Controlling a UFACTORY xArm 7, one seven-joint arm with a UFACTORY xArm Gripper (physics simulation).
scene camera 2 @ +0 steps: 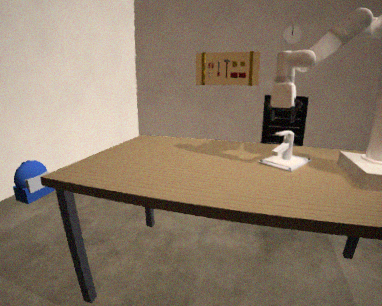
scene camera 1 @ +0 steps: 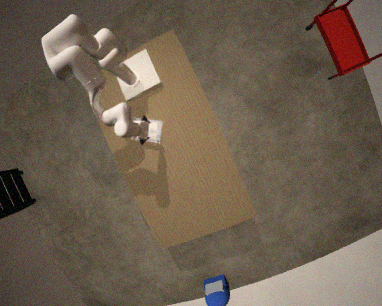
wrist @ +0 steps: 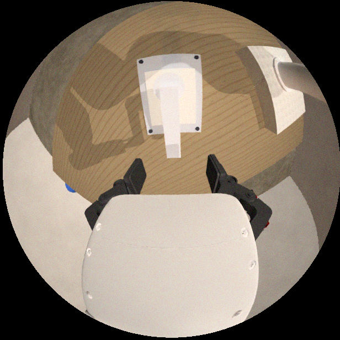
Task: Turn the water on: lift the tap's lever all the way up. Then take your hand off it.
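Where they show: gripper, fingertip midpoint: (scene camera 2: 281,121) (scene camera 1: 148,130); arm's base at its link origin: (scene camera 2: 376,161) (scene camera 1: 132,79).
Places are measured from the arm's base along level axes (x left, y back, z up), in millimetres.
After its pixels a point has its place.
A white tap (scene camera 2: 288,145) @[x -16, y -385, z 27 mm] stands upright on a square white base plate (scene camera 1: 158,136) @[x 25, y -466, z -56 mm] (scene camera 2: 299,161) (wrist: 198,95) with dark corner screws. Its lever (scene camera 2: 283,133) @[x 25, y -416, z 89 mm] (wrist: 172,120) lies on top, roughly level in scene camera 2; the spout (scene camera 2: 281,149) @[x 32, y -417, z 17 mm] slants below it. In the wrist view the lever hides most of the spout and its free end points towards the gripper. My gripper (scene camera 1: 145,130) @[x 38, y -430, z 142 mm] (scene camera 2: 284,120) @[x 38, y -430, z 142 mm] (wrist: 174,165) is open and empty, above the height of the lever and apart from it. In scene camera 1 the gripper and arm hide much of the tap.
The tap stands on a wooden table (scene camera 1: 200,165) @[x 250, y -786, z -64 mm] (scene camera 2: 165,170) @[x 267, y -882, z -64 mm] (wrist: 225,145). The arm's white base block (scene camera 1: 150,67) @[x 163, y 25, z -1 mm] (scene camera 2: 357,167) @[x 121, y -117, z -3 mm] (wrist: 285,107) stands beside it. A black rack (scene camera 2: 306,107) shows behind the table; a red cart (scene camera 1: 345,40) and a blue object (scene camera 1: 216,295) (scene camera 2: 31,175) are off the table.
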